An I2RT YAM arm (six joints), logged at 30 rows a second.
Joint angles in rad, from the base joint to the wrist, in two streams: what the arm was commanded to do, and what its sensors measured. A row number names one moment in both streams.
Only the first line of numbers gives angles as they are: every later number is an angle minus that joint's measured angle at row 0.
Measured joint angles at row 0:
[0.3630, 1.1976, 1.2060, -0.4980, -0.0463, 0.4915]
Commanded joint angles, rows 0 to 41:
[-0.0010, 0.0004, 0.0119, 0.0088, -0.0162, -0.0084]
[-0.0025, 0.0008, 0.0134, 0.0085, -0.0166, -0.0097]
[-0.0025, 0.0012, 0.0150, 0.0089, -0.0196, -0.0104]
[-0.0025, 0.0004, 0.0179, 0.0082, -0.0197, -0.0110]
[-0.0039, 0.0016, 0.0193, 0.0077, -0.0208, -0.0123]
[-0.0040, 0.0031, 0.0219, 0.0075, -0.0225, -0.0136]
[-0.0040, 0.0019, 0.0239, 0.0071, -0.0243, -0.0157]
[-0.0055, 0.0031, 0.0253, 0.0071, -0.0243, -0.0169]
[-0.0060, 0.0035, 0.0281, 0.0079, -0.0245, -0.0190]
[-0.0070, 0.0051, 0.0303, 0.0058, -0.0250, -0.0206]
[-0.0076, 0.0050, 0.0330, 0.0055, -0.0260, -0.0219]
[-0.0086, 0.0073, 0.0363, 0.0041, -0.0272, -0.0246]
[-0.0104, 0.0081, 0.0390, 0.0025, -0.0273, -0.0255]
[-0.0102, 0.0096, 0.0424, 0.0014, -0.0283, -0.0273]
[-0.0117, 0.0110, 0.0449, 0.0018, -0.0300, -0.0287]
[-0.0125, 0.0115, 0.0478, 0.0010, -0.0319, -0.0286]
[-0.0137, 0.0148, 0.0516, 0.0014, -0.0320, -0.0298]
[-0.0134, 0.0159, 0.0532, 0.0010, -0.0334, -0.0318]
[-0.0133, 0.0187, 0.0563, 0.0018, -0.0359, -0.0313]
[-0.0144, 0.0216, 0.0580, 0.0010, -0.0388, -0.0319]
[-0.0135, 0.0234, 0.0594, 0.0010, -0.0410, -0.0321]
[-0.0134, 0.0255, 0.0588, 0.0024, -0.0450, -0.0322]
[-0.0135, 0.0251, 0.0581, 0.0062, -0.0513, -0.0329]
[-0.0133, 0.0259, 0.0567, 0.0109, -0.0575, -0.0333]
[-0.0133, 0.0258, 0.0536, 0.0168, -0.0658, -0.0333]
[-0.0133, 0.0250, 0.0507, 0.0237, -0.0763, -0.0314]
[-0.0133, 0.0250, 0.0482, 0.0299, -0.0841, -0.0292]
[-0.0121, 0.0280, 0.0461, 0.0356, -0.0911, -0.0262]
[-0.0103, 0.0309, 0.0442, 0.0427, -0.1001, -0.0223]
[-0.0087, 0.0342, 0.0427, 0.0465, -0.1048, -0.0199]
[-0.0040, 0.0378, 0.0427, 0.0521, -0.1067, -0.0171]
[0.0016, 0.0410, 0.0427, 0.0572, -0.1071, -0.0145]
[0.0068, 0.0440, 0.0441, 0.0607, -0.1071, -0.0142]
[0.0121, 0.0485, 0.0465, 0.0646, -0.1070, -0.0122]
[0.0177, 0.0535, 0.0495, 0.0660, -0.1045, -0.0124]
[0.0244, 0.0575, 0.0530, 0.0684, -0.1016, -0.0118]
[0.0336, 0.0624, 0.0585, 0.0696, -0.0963, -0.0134]
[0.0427, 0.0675, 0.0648, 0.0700, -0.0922, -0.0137]
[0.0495, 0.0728, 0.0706, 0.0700, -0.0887, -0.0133]
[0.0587, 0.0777, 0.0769, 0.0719, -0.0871, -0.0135]
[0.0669, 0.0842, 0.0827, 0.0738, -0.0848, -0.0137]
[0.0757, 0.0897, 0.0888, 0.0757, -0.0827, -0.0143]
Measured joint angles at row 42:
[0.0606, 0.0760, 0.0725, 0.0233, -0.0851, -0.0209]
